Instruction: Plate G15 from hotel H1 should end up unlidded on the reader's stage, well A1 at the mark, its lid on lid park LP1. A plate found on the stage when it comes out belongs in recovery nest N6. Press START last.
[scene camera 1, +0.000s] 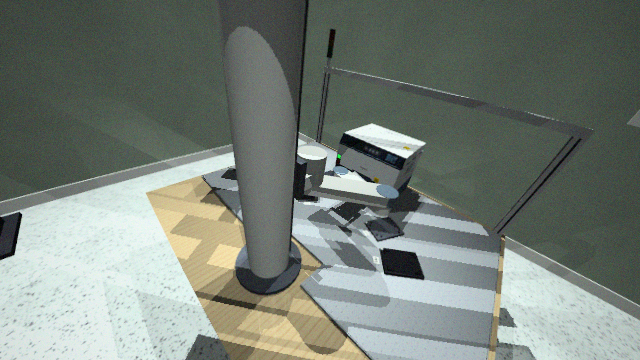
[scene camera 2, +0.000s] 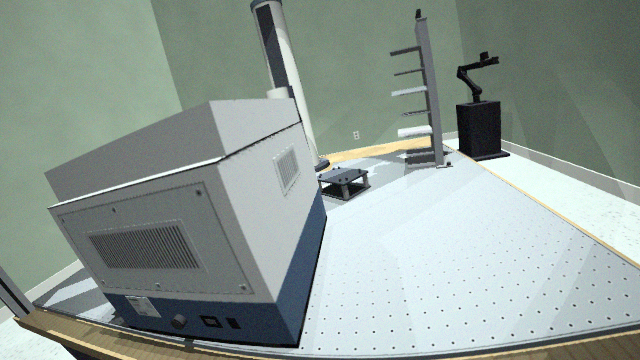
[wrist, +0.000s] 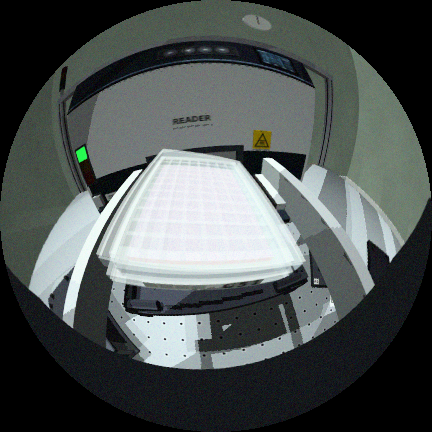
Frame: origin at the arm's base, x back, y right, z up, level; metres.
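Where they show: gripper, fingertip midpoint: (wrist: 202, 170); arm's base at its link origin: (scene camera 1: 269, 262).
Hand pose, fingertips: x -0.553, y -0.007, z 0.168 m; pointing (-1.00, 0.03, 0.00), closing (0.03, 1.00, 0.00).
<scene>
Each offset is from my fingertips to the centre of the thing. "pt": to the spot under its first point. Level surfaces: height alone.
A clear plate @(dy -0.001, dx +0.024, dz +0.001 m) (wrist: 200, 215) with a pale, gridded top lies between my fingers in the wrist view, a little askew, over the dark stage @(pt dy -0.011, dx +0.092, dz -0.022 m) (wrist: 200, 301) in front of the reader @(dy -0.012, dx -0.251, dz +0.012 m) (wrist: 195, 95) (scene camera 1: 382, 152) (scene camera 2: 260, 200). A second clear layer, like a lid, shows around its rim. Its front label is partly covered; the end looks like G51. My gripper (wrist: 202, 170) is open, one finger along each side of the plate, with a gap at the right. In scene camera 2, a hotel @(dy -0.567, dx +0.284, dz +0.123 m) (scene camera 2: 428, 85) holds white plates on some shelves; its name is not readable. The START button is not clearly visible.
The arm (scene camera 1: 350, 187) reaches toward the reader. Dark nests @(pt dy +0.387, dx +0.169, dz -0.143 m) (scene camera 1: 401, 263) @(pt dy +0.241, dx +0.043, dz -0.145 m) (scene camera 1: 384, 228) lie on the perforated deck @(dz -0.154 m) (scene camera 1: 425, 310). A raised dark platform @(dy -0.222, dx +0.131, dz -0.120 m) (scene camera 2: 345, 174) stands between reader and hotel. A green light @(pt dy -0.171, dx -0.057, dz +0.043 m) (wrist: 81, 154) shows beside the reader. A rail frame (scene camera 1: 450, 97) stands behind.
</scene>
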